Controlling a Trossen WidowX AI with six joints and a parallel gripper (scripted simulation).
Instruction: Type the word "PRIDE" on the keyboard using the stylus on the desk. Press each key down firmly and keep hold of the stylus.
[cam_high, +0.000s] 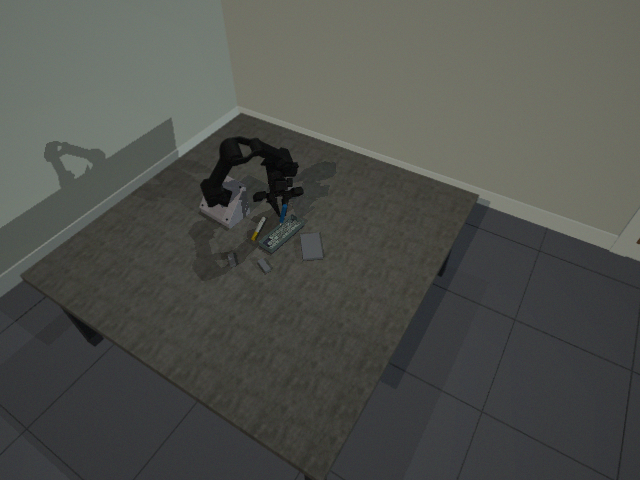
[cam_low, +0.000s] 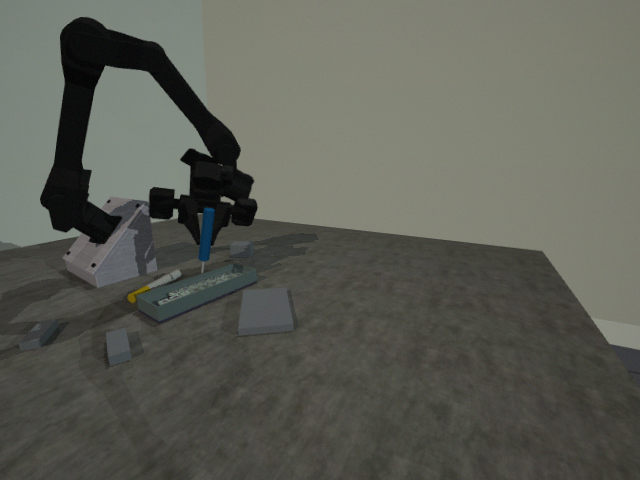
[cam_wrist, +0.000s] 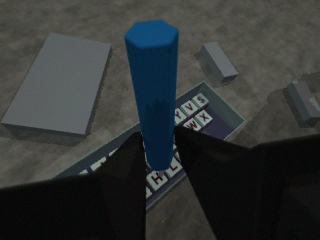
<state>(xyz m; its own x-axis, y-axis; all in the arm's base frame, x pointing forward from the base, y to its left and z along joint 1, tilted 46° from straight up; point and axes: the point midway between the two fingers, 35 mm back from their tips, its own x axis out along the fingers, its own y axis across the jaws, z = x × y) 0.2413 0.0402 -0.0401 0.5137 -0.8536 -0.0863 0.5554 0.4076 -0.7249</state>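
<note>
My gripper tip is 2 cm above the blue stylus. Round my gripper tip: yellow-and-white pen: 9 cm behind, 8 cm below, 5 cm to the right; then flat grey slab: 13 cm ahead, 8 cm below, 1 cm to the right.
</note>
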